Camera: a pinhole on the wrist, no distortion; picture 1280 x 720 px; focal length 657.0 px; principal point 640.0 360.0 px. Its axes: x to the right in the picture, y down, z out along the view. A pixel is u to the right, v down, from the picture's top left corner.
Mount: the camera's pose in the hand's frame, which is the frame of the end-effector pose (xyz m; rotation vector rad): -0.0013 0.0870 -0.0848 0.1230 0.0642 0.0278
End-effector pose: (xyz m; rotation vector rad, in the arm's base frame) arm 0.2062 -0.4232 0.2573 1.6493 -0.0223 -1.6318
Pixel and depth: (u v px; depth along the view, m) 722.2 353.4 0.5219
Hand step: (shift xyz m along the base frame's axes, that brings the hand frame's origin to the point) -0.3354 -0.2831 -0.0068
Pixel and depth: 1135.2 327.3 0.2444
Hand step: -0.0631 -0.2128 -0.1169
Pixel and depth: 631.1 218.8 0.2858
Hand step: -0.1637 -0.0991 0.0114
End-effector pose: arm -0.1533 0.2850 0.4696 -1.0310 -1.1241 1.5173
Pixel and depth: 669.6 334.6 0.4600
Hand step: -0.3652 -0.0153 0.0635
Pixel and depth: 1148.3 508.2 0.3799
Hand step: -0.3605 0.2425 -0.0956
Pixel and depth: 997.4 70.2 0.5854
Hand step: -0.4488 0.3065 0.2907
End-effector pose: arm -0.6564 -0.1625 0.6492 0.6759 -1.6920 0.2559
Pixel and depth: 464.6 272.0 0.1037
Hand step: -0.0462 0.0452 -0.0136
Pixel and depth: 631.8 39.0 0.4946
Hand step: -0.1919 -0.3744 -0.1023
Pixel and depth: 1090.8 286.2 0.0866
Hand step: -0.0414 0.0385 0.0749
